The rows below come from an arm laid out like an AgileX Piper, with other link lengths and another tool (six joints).
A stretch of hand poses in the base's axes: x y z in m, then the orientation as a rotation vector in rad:
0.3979 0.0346 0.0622 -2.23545 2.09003 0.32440
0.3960 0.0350 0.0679 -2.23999 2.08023 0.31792
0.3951 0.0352 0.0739 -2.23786 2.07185 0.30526
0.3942 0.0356 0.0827 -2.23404 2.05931 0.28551
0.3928 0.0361 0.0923 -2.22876 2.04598 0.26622
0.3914 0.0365 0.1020 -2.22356 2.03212 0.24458
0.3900 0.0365 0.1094 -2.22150 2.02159 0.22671
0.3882 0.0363 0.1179 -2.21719 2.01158 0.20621
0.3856 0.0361 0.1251 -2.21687 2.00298 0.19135
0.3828 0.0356 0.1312 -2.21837 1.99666 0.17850
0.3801 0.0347 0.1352 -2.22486 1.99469 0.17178
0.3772 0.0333 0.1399 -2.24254 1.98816 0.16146
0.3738 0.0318 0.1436 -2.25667 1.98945 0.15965
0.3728 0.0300 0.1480 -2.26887 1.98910 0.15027
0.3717 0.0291 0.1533 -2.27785 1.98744 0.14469
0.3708 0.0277 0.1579 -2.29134 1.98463 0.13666
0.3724 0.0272 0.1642 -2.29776 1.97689 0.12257
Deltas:
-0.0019 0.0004 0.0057 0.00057 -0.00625 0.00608
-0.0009 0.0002 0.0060 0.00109 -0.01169 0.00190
-0.0009 0.0004 0.0088 0.00155 -0.01818 0.00253
-0.0014 0.0005 0.0096 0.00280 -0.01891 0.00217
-0.0014 0.0004 0.0097 0.00197 -0.02039 0.00239
-0.0014 0.0000 0.0074 -0.00024 -0.01545 0.00273
-0.0018 -0.0002 0.0085 -0.00042 -0.01755 0.00128
-0.0026 -0.0002 0.0072 -0.00130 -0.01215 0.00293
-0.0028 -0.0005 0.0061 -0.00277 -0.00919 0.00291
-0.0027 -0.0009 0.0040 -0.00542 -0.00170 0.00369
-0.0029 -0.0014 0.0047 -0.01102 -0.00084 0.01097
-0.0034 -0.0015 0.0037 -0.00957 0.00582 0.00605
-0.0010 -0.0018 0.0044 -0.01064 0.00026 0.00551
-0.0011 -0.0009 0.0053 -0.00661 0.00029 0.00475
-0.0009 -0.0014 0.0046 -0.00965 0.00053 0.00727
0.0016 -0.0005 0.0063 -0.00547 -0.00796 0.00607

